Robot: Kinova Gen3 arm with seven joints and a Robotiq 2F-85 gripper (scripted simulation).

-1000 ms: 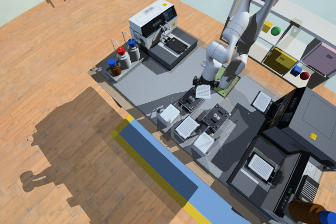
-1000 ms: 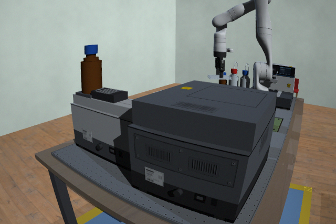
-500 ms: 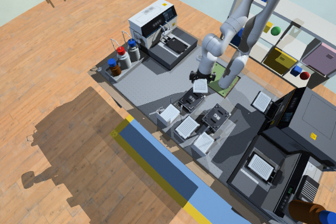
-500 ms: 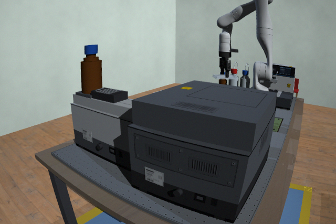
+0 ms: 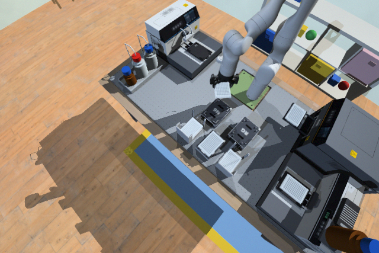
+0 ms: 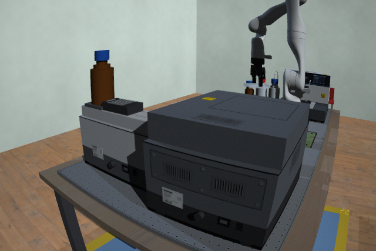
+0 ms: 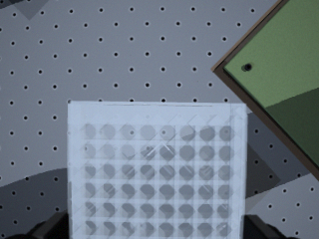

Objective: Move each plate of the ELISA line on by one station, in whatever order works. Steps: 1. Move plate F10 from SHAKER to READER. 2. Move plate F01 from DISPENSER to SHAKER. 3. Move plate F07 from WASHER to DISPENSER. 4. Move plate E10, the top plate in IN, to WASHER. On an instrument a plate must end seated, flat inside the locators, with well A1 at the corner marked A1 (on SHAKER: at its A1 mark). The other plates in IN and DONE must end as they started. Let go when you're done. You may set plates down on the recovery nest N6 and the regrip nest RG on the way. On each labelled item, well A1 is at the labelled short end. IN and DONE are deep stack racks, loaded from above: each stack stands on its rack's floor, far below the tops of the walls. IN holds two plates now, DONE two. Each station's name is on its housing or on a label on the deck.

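Right now my hand is 230 mm past the A1 mark, 400 mm to the left of it and 130 mm above it. Round my hand: washer: 200 mm behind, 590 mm to the right, 120 mm below; tall brown bottle: 240 mm ahead, 800 mm to the left, 70 mm above.
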